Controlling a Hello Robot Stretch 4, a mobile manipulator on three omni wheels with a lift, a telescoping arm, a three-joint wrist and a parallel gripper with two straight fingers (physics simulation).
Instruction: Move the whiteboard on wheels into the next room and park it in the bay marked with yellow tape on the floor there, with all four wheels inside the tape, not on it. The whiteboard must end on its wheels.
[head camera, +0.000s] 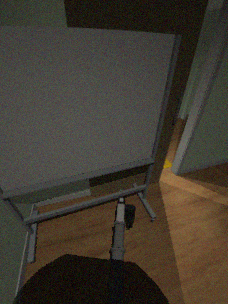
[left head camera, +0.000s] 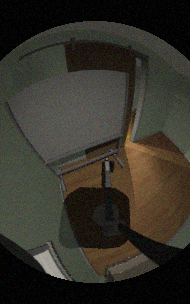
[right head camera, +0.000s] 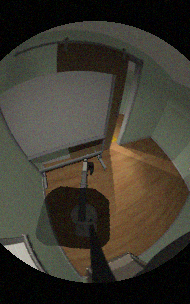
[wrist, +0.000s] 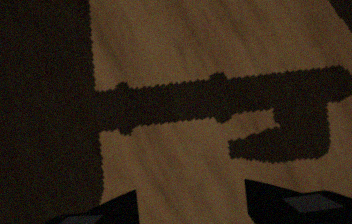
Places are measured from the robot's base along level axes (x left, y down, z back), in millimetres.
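Pixels of known places: gripper, fingertip midpoint: (wrist: 191, 201).
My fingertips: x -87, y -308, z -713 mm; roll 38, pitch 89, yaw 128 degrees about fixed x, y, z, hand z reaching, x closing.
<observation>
Ahead of a thing's pixels: the offset from my fingertips to its top centre. "*": to the spot under its first point.
The whiteboard @[* dx +335, dy -996, dz -191 mm] (head camera: 85, 100) (left head camera: 75, 110) (right head camera: 62, 110) stands upright ahead, its lower crossbar and feet above the wood floor. Its wheels are too small to make out. My gripper (head camera: 130, 216) (left head camera: 111, 167) (right head camera: 90, 168) (wrist: 191, 201) is low at the end of the arm, on the near side of the crossbar toward its right end. In the wrist view its two dark fingers stand wide apart, with bare floor between them; it is open and apart from the whiteboard. A small piece of yellow tape @[* dx -692, dy +336, dz -1259 mm] (head camera: 168, 164) (left head camera: 129, 136) (right head camera: 114, 140) shows through the doorway; the rest of the bay is hidden.
A brown door panel (head camera: 125, 15) (left head camera: 97, 57) (right head camera: 90, 57) is behind the whiteboard. The light door frame (head camera: 189, 135) is right of it. A green wall (left head camera: 25, 180) runs close on the left. A dark shadow of the robot (wrist: 45, 110) lies on the floor. A pale box-like object (left head camera: 132, 267) is at the rear.
</observation>
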